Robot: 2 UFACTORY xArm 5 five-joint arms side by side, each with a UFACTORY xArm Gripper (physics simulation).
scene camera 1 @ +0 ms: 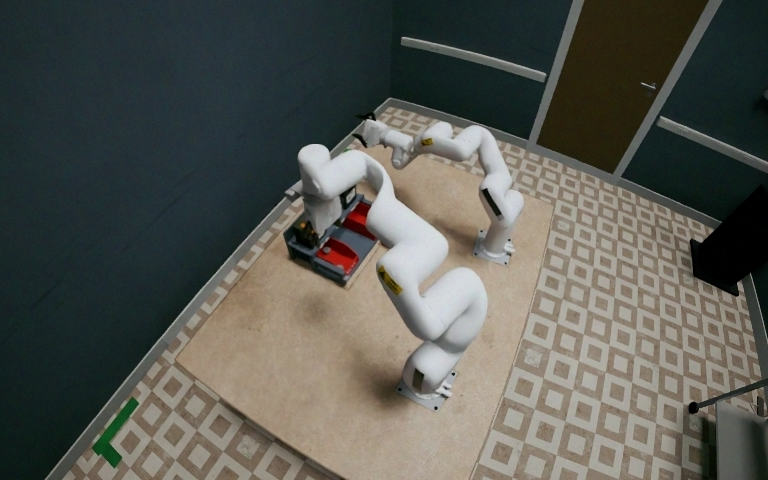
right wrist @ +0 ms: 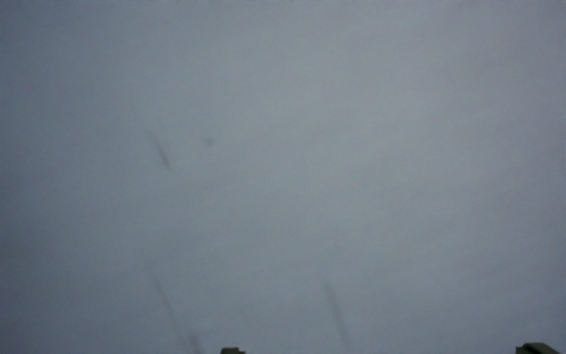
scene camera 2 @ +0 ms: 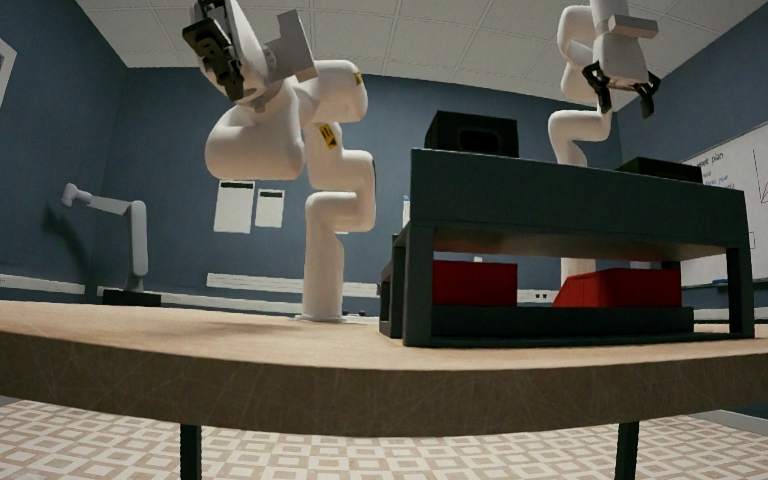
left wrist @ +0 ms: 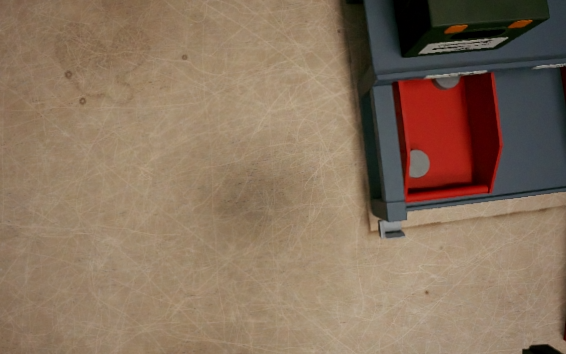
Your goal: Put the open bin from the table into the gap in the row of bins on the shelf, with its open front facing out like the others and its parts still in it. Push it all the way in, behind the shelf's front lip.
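Frame: origin at the left arm's base, x ahead, y down, z left, level; centimetres.
Seen in the pictures: left gripper, fingertip midpoint: (scene camera 1: 326, 235) (scene camera 2: 627, 113); right gripper, fingertip midpoint: (scene camera 1: 355, 125); right arm's base, link origin: (scene camera 1: 493, 246).
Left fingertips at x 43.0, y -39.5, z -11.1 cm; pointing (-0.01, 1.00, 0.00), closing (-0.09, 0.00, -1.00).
Offsets run from my left fingertips to a thing's middle. "pt": to the spot under its first point.
The grey-blue shelf @(dx +14.6, dy +31.4, dz -25.5 cm) (scene camera 1: 291, 249) (scene camera 2: 577, 200) (left wrist: 389, 150) bears a row of red bins. One bin @(dx +11.6, dy +35.1, dz -14.3 cm) (scene camera 1: 340, 255) (left wrist: 442, 130) at the row's end holds grey discs. Another bin @(dx +11.8, dy +35.1, dz -36.7 cm) (scene camera 1: 356, 219) stands beyond the bare gap. The open bin on the table cannot be made out clearly; the left arm covers the area in front of the shelf in scene camera 1. My left gripper (scene camera 2: 624, 103) is open and empty, high above the shelf; its fingers are hard to tell from the dark box in scene camera 1. My right gripper (scene camera 1: 362, 127) (right wrist: 385, 349) is open and empty, up beyond the shelf's far end.
A dark box @(dx +21.4, dy +24.5, dz -14.1 cm) (scene camera 1: 306, 233) (scene camera 2: 662, 169) (left wrist: 480, 25) and a second dark box @(dx +21.3, dy +23.2, dz -37.1 cm) (scene camera 1: 348, 195) (scene camera 2: 475, 133) stand on the shelf's top. A dark wall (scene camera 1: 169, 141) rises close behind the shelf. A small grey clip @(pt dx +0.6, dy +34.0, dz -7.6 cm) (left wrist: 391, 229) sits by the shelf's front corner.
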